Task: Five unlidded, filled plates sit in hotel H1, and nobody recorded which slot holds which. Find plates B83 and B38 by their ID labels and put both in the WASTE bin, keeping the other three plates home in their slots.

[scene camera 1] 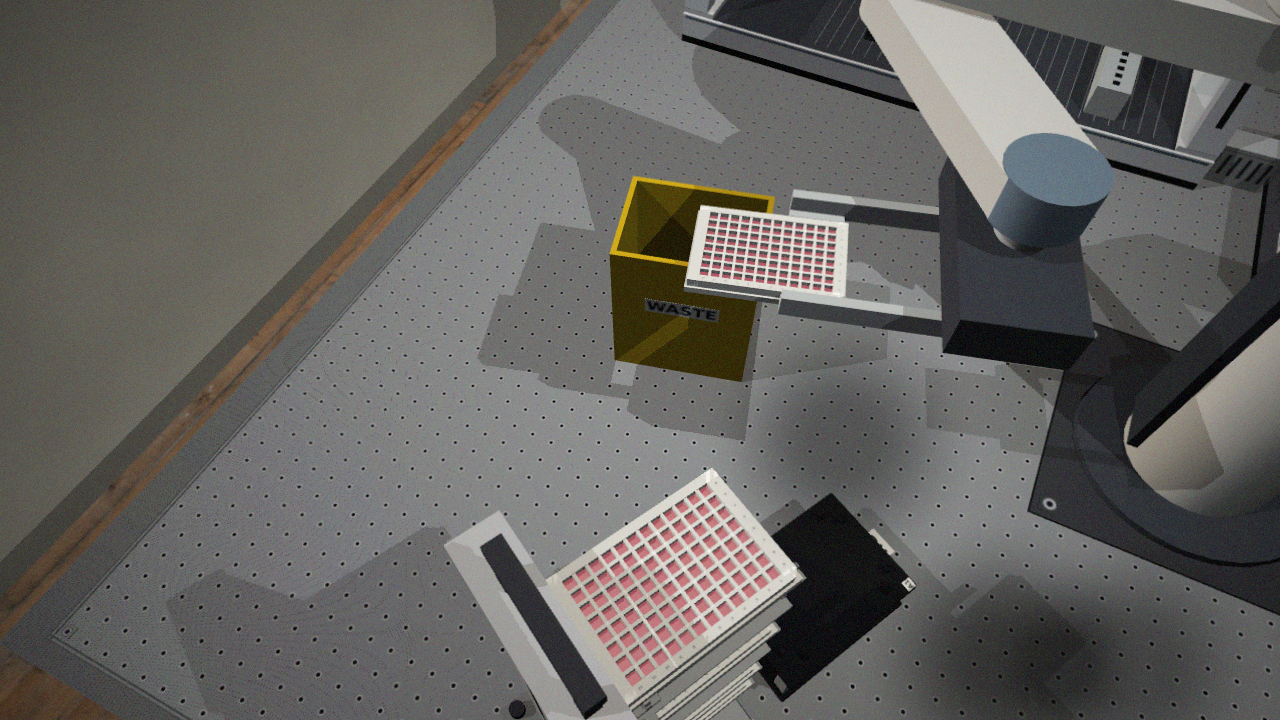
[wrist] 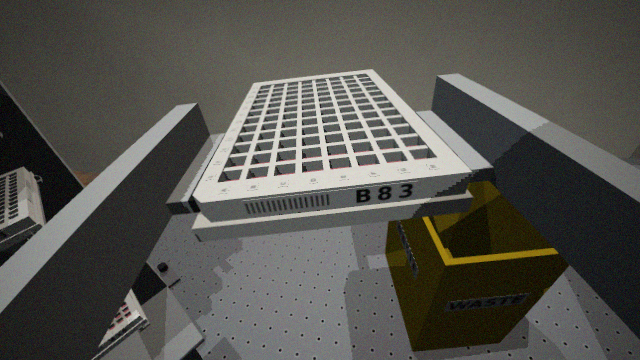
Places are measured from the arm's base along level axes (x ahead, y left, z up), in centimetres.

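Pixels of known places: gripper, fingertip midpoint: [scene camera 1: 785, 249] [wrist: 318, 111]; arm's base, link origin: [scene camera 1: 1185, 463].
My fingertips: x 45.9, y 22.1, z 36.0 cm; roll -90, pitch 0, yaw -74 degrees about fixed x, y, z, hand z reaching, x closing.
Observation:
For each thing: its top centre in the pictures, then the offset to it from my fingertips. Level surfaces: height alone.
- Plate B83, top centre: [wrist: 317, 108] [scene camera 1: 769, 250] dz -0.3, dx +1.2, dy +0.4 cm
- yellow WASTE bin, top centre: [scene camera 1: 694, 224] [wrist: 468, 196] dz -14.8, dx +12.8, dy -12.2 cm
- filled plate, top centre: [scene camera 1: 672, 577] dz +4.1, dx -3.9, dy +30.0 cm
- flat black block, top centre: [scene camera 1: 814, 580] dz -27.8, dx -12.5, dy +13.7 cm
- perforated bench, surface height: dz -34.8 cm
Plate B83 [scene camera 1: 767, 253] [wrist: 325, 130] is white with pink-filled wells, and its ID label shows at the near edge in the wrist view. My gripper [scene camera 1: 799, 256] [wrist: 318, 111] is shut on it by its two long sides and holds it level, high above the bench. The yellow WASTE bin [scene camera 1: 680, 335] [wrist: 465, 300] stands open-topped; in the scene view the plate overlaps the right part of its opening. Hotel H1 [scene camera 1: 543, 626] [wrist: 30, 130] holds a stack of plates, with a filled plate [scene camera 1: 680, 582] on top. No label reading B38 can be read.
A flat black block [scene camera 1: 832, 591] lies beside the hotel. The arm's dark base plate [scene camera 1: 1065, 465] is at the right, and a long grey instrument [scene camera 1: 805, 76] stands at the back. The perforated bench [scene camera 1: 375, 429] [wrist: 290, 300] has a wooden edge [scene camera 1: 210, 394] at the left.

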